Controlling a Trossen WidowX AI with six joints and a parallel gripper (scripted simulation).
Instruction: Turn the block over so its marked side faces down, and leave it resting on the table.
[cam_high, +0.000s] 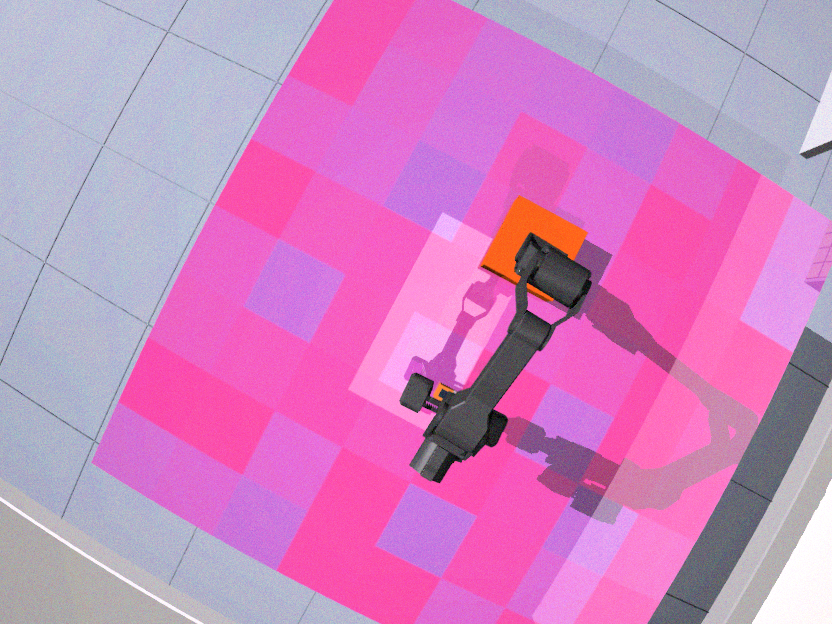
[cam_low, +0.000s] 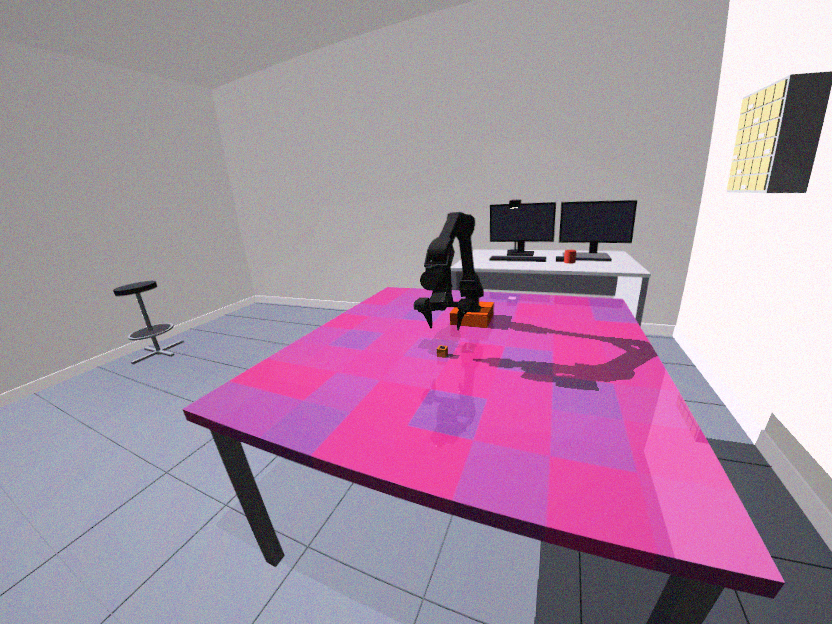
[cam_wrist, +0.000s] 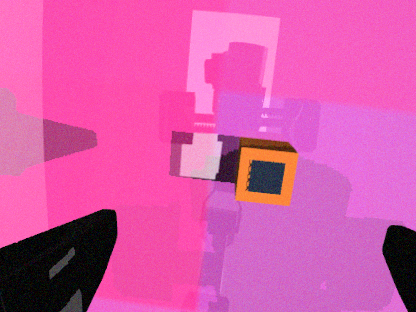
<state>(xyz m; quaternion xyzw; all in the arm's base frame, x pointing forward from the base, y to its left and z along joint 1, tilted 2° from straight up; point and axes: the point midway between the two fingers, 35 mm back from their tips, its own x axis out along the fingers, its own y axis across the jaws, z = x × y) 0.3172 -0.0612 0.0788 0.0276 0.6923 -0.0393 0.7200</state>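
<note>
My gripper tip is now 80 mm above the block and 10 mm to the left of it.
</note>
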